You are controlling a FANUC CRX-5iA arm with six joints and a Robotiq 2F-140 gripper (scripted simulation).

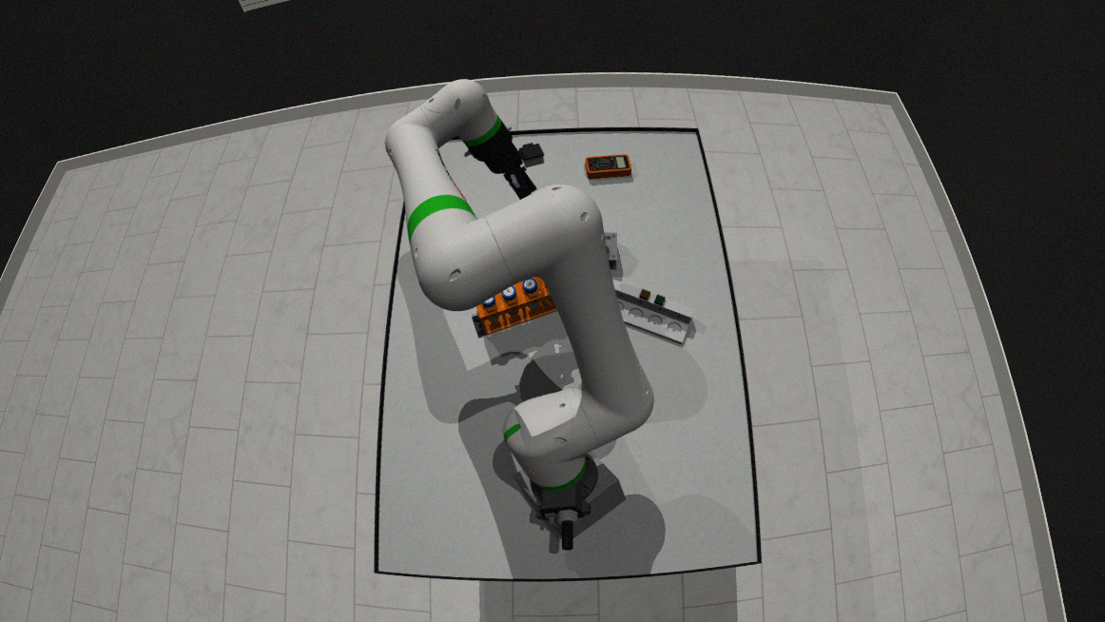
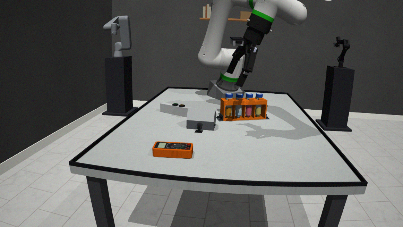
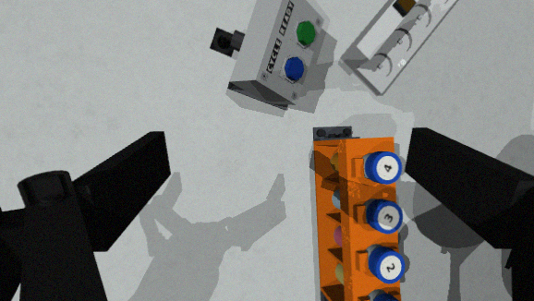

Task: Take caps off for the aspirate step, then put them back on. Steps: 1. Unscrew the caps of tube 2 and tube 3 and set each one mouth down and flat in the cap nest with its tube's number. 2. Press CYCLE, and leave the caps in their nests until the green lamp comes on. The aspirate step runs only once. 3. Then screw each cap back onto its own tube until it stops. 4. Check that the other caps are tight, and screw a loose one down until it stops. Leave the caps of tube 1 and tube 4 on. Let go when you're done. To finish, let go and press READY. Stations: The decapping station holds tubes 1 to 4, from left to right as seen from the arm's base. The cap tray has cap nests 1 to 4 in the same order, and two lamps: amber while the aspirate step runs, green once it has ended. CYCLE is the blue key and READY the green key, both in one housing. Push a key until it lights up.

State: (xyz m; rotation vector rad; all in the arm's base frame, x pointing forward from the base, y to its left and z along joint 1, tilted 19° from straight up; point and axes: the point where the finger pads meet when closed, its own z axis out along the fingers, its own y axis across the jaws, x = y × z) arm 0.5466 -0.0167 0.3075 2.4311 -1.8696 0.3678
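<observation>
Now: hand 17 cm past the cap 2, 8 cm to the right of it and 11 cm above it. From my hand the other things lie so: cap 3 (15 cm behind, 3 cm to the left, 11 cm below); blue key (2 cm behind, 11 cm to the right, 16 cm below); cap 4 (13 cm behind, 2 cm to the right, 11 cm below).
</observation>
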